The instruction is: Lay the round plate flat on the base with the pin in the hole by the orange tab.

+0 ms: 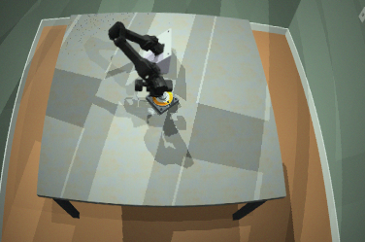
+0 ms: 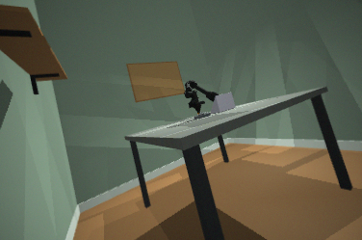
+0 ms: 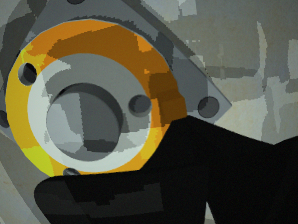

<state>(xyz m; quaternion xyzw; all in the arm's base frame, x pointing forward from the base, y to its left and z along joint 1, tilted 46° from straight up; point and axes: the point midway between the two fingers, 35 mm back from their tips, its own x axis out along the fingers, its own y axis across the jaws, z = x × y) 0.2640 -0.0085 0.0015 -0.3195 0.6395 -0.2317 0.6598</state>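
Now: gripper tip 50 mm to the right of the square grey base and 10 mm above it.
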